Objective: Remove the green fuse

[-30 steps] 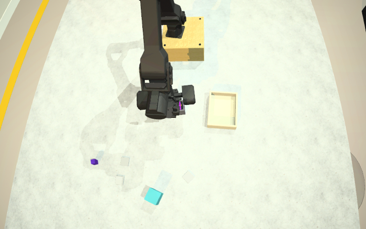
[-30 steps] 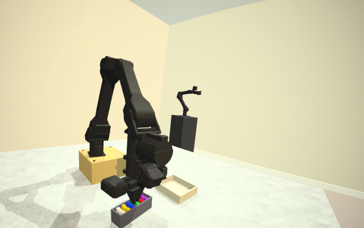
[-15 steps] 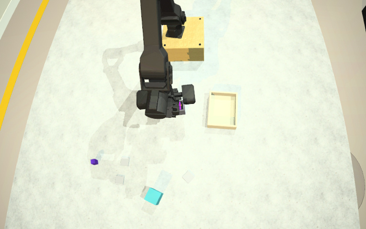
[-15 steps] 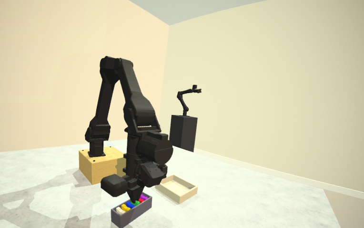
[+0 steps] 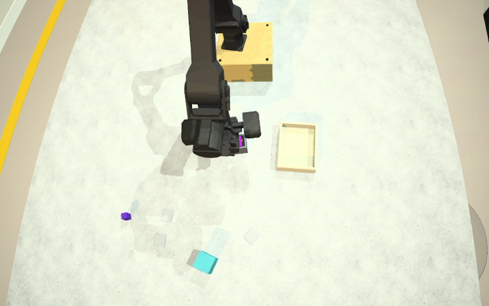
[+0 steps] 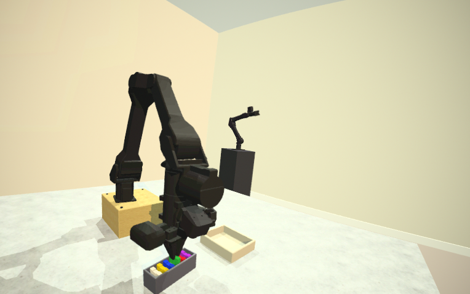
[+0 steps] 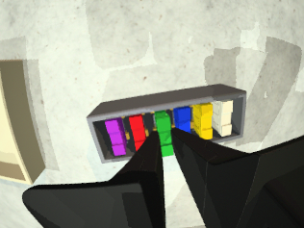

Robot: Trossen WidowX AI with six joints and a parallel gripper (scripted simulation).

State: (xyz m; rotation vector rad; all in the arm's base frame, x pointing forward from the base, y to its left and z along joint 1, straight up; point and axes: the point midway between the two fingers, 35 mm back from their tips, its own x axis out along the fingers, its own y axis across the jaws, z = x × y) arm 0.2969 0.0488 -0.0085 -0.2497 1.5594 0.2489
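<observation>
The tray is 4 cm behind my gripper tip, 19 cm to the left of it and 4 cm below it. Round my gripper tip: purple cube: 25 cm ahead, 22 cm to the right, 3 cm below; then cyan cube: 31 cm ahead, 3 cm to the left, 2 cm below; then green fuse: 1 cm below.
</observation>
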